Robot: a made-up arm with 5 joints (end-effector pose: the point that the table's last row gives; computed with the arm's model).
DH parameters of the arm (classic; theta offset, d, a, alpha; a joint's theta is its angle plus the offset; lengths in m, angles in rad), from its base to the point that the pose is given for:
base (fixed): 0 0 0 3.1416
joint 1: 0 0.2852 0.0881 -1.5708
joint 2: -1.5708 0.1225 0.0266 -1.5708
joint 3: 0 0.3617 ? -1.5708
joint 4: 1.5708 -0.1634 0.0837 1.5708
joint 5: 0.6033 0 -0.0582 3.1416
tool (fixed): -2.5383 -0.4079 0 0
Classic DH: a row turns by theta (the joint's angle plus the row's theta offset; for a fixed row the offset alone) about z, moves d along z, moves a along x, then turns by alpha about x.
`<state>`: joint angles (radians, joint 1 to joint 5).
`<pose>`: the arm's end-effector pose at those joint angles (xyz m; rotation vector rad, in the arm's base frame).
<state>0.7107 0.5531 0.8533 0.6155 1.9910</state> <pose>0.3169 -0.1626 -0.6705 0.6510 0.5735 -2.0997</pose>
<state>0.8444 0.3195 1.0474 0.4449 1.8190</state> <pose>0.3540 -0.0831 -0.6912 0.9793 0.6754 -2.0258</pose>
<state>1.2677 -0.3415 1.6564 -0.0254 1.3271</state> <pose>0.5508 -0.1169 -0.5565 2.1941 0.3893 -2.0675</pose>
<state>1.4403 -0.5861 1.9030 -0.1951 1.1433</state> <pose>0.5633 -0.2867 -0.5097 -2.1981 -0.0004 1.8269</pose>
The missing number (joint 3, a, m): 0.1864
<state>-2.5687 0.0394 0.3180 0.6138 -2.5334</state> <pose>-0.0809 0.1500 -0.7806 -0.3093 -0.6022 -1.0348</pose>
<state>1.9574 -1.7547 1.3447 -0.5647 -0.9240</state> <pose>0.4622 0.1348 -0.7787 1.2516 -0.5088 -2.1878</pose>
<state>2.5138 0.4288 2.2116 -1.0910 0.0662</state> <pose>-0.3811 -0.6772 0.0608 0.0085 2.5305 1.1047</pose>
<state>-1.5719 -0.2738 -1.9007 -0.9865 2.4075</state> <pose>0.5671 0.7723 -0.1587 1.0113 -1.1573 0.4850</pose>
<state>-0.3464 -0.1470 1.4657 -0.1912 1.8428</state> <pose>0.1766 0.5574 -0.6182 0.7772 1.4190 -1.4423</pose>
